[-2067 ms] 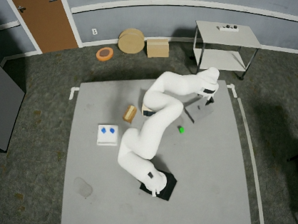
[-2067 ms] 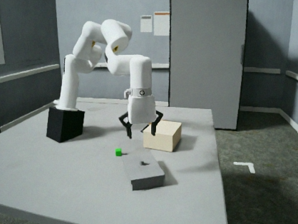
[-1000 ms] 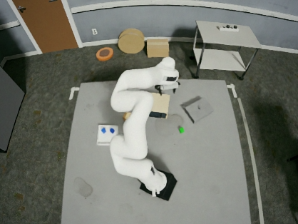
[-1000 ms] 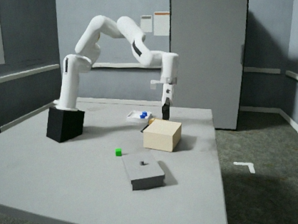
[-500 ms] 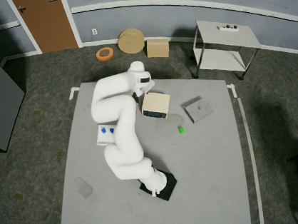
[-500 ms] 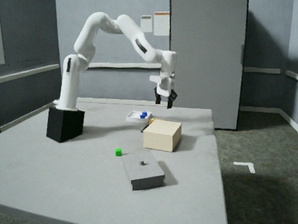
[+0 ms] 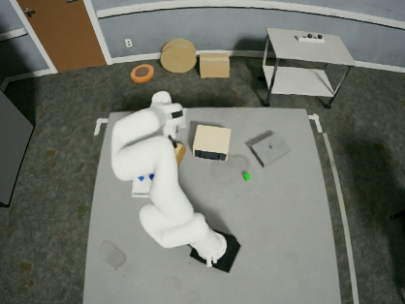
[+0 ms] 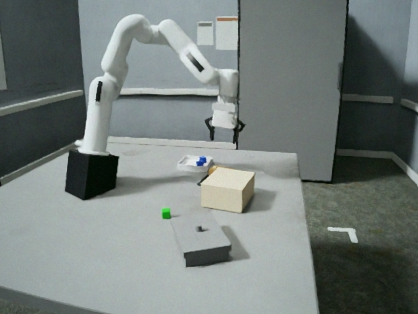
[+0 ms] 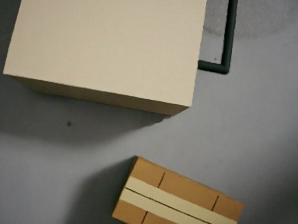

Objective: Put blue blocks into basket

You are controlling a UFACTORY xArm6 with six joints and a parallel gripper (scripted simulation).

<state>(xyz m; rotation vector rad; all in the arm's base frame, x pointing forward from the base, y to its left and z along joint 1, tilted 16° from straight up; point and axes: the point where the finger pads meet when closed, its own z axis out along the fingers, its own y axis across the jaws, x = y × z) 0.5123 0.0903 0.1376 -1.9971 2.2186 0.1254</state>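
Now: hand 10 mm to the right of the brown box and 150 mm above it. Round my hand: light wooden cabinet: 30 mm ahead, 190 mm to the right, 140 mm below; then dark-rimmed drawer: 20 mm ahead, 180 mm to the right, 140 mm below; then white basket: 150 mm behind, 180 mm to the left, 170 mm below.
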